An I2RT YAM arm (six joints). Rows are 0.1 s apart.
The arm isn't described. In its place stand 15 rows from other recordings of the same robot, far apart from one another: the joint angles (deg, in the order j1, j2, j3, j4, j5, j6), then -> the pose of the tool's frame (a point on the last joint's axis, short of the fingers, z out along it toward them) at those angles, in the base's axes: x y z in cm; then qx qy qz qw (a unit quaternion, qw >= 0).
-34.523, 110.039, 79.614, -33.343, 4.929, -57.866 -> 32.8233 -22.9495 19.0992 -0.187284 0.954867 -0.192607 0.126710
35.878, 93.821, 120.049, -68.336, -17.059, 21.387 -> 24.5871 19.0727 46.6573 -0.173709 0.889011 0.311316 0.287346
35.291, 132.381, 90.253, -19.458, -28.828, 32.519 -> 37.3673 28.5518 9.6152 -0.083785 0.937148 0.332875 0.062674
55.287, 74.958, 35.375, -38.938, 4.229, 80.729 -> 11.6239 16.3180 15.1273 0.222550 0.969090 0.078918 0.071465
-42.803, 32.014, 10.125, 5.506, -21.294, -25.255 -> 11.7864 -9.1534 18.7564 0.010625 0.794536 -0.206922 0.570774
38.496, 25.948, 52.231, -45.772, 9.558, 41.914 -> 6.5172 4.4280 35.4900 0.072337 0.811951 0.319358 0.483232
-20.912, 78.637, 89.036, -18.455, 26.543, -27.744 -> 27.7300 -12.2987 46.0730 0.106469 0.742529 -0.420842 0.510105
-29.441, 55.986, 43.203, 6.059, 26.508, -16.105 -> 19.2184 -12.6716 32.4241 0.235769 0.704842 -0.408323 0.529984
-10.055, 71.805, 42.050, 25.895, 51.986, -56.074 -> 26.6614 -7.5760 28.8342 0.018809 0.721371 -0.603198 0.339739
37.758, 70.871, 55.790, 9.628, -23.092, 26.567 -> 22.2246 18.9792 34.6968 -0.204684 0.708387 0.476207 0.479082
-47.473, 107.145, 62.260, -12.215, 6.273, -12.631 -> 24.9373 -27.7640 14.3545 0.301489 0.909066 -0.187020 0.218465
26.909, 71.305, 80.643, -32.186, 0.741, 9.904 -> 23.9542 12.1058 41.9975 -0.119644 0.824508 0.169511 0.526439
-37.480, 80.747, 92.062, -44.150, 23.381, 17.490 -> 22.6020 -19.1108 42.3127 0.482863 0.718117 -0.256544 0.430507
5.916, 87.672, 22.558, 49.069, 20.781, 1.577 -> 26.9773 1.5256 15.0630 0.078661 0.789315 -0.105115 0.599788
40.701, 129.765, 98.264, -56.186, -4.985, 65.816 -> 32.6650 28.5054 13.0198 -0.216313 -0.975147 -0.042168 0.022780
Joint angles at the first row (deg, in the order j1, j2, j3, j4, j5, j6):
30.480, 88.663, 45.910, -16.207, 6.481, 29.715
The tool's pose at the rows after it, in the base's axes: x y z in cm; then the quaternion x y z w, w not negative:
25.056 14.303 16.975 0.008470 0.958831 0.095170 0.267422
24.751 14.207 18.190 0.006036 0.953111 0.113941 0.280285
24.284 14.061 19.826 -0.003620 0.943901 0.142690 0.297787
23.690 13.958 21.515 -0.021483 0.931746 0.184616 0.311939
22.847 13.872 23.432 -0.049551 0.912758 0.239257 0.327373
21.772 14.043 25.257 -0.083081 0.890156 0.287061 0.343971
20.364 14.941 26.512 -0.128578 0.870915 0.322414 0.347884
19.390 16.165 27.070 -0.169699 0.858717 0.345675 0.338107
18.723 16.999 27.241 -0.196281 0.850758 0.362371 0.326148
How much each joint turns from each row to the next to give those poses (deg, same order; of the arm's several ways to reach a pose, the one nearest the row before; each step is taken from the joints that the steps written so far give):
0.000, -1.857, 0.001, -0.436, -0.306, -0.022
0.001, -2.647, 0.022, -0.221, -1.158, -0.065
-0.045, -3.583, 0.001, -0.021, -2.142, -0.634
-0.067, -3.716, -0.045, 0.350, -3.936, -0.854
0.023, -4.283, -0.176, 0.898, -5.507, -1.070
0.918, -3.980, -0.067, 1.004, -4.502, -0.962
2.994, -2.665, 0.178, 0.196, -2.995, -1.180
3.257, -0.306, 0.743, -0.174, -2.142, -1.005
2.186, 0.088, 0.329, -0.045, -1.771, -0.438

